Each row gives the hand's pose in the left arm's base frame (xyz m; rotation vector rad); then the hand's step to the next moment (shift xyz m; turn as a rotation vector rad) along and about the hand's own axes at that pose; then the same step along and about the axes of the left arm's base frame.
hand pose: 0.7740 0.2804 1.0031 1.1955 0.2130 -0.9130
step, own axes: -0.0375 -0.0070 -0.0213 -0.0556 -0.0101 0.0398
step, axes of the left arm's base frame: -0.0223 0.0365 0.0087 -0.0549 -0.0076 0.0413
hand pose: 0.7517 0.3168 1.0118 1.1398 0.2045 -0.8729
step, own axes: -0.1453 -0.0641 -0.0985 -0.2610 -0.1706 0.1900
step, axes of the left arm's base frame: -0.1138 0.1480 -0.0077 -0.3443 -0.0554 0.1082
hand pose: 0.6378 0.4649 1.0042 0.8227 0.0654 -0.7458
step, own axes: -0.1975 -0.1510 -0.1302 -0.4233 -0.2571 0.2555
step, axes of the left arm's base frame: -0.2129 0.1361 -0.1221 -0.5344 -0.0451 0.1516
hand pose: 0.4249 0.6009 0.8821 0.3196 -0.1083 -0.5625
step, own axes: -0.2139 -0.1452 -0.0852 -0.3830 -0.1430 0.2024
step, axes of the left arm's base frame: -0.2376 0.0224 -0.1309 -0.4327 0.0384 0.1392
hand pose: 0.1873 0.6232 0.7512 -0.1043 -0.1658 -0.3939
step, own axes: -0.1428 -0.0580 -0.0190 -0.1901 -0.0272 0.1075
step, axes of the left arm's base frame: -0.1499 -0.0026 -0.0405 -0.1987 0.0602 0.0730
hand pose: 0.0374 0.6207 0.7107 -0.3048 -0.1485 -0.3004
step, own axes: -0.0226 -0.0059 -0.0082 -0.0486 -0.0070 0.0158
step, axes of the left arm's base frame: -0.0224 -0.0019 -0.0104 -0.0497 0.0117 0.0077
